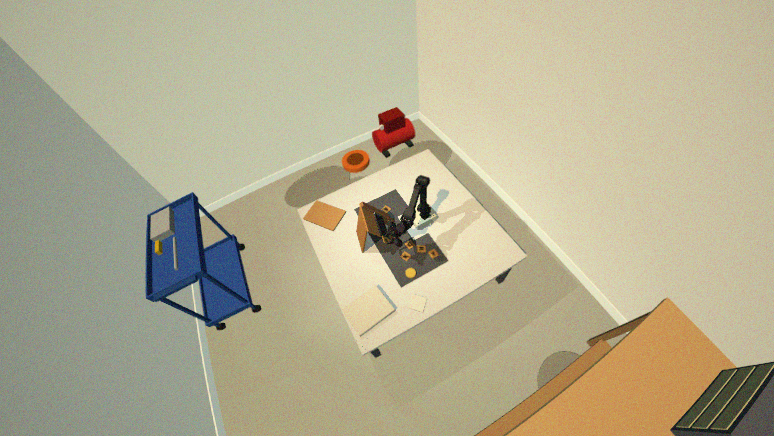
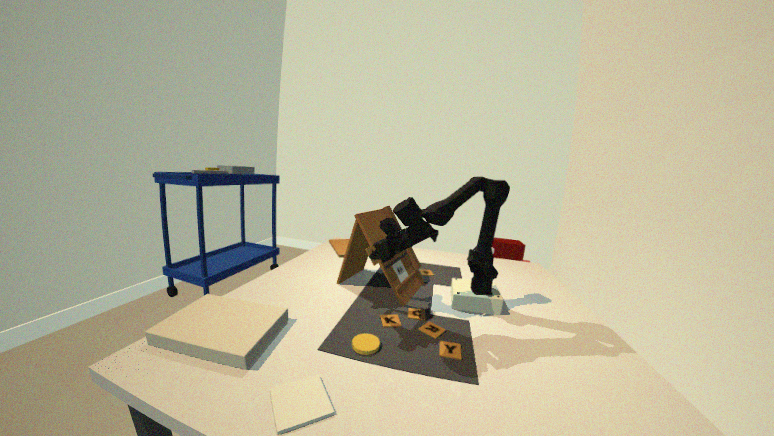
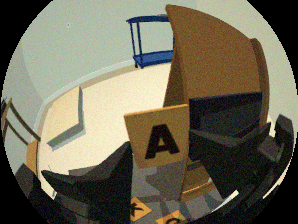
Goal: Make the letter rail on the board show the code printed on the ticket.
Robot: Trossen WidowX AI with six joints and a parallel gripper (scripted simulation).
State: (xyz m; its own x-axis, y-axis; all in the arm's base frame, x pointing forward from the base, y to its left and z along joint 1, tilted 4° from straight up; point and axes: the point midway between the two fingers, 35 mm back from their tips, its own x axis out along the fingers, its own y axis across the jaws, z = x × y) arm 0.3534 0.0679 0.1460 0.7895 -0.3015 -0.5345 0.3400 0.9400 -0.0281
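The white ticket is 90 mm behind my gripper tip, 100 mm to the right of it and 80 mm below it. From my gripper tip the other things lie so: pale pad 70 mm ahead, 430 mm to the left, 170 mm below; then yellow disc 20 mm behind, 230 mm to the left, 160 mm below; then dark mat 180 mm behind, 80 mm to the right, 170 mm below.
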